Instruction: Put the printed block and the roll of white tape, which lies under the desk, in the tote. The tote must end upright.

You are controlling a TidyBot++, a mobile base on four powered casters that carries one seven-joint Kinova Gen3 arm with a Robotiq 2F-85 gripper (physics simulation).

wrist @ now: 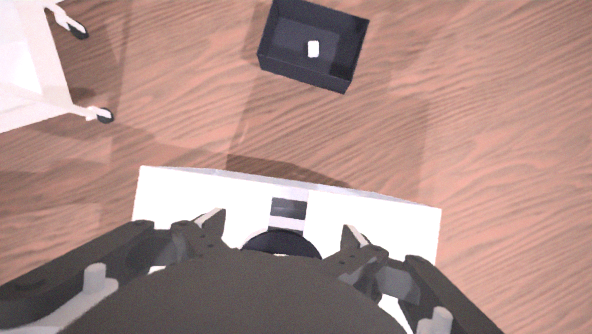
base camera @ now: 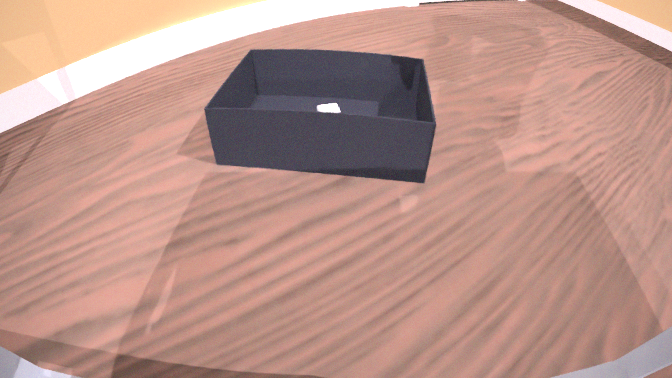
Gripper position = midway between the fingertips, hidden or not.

Observation:
In view: the gripper (wrist: 283,229) and a dark tote (base camera: 265,115).

